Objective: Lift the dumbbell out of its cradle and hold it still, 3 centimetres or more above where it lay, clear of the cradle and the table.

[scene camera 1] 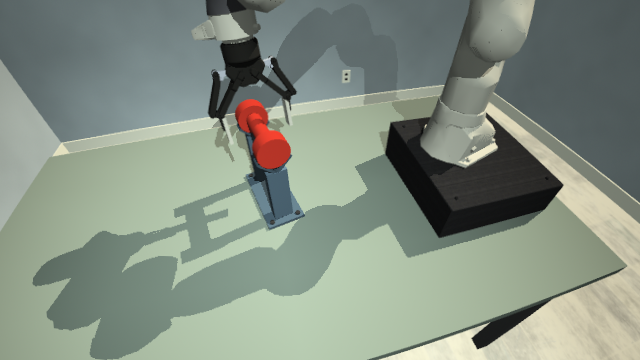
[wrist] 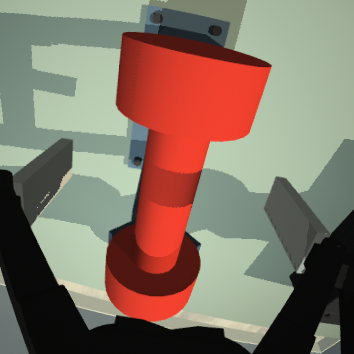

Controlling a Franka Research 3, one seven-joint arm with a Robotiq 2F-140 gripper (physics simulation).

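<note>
The red dumbbell (scene camera 1: 272, 150) (wrist: 172, 150) lies level in the blue-grey cradle (scene camera 1: 281, 192) (wrist: 187, 20), one head at each end. The cradle stands upright on the green table (scene camera 1: 450, 280) (wrist: 305, 80), with its base plate bolted. My gripper (scene camera 1: 260, 133) (wrist: 173, 175) is open wide and empty. Its fingers stand on either side of the dumbbell near the far head, apart from it. In the wrist view the handle runs between the two finger pads, with a gap on each side. Most of the cradle is hidden under the dumbbell in the wrist view.
The black base block (scene camera 1: 500, 190) that bears the arm stands on the table to the right of the cradle. A blue-grey wall (scene camera 1: 150, 75) with a pale skirting board rises behind the table. Shadows of the arm and cradle fall across the table top.
</note>
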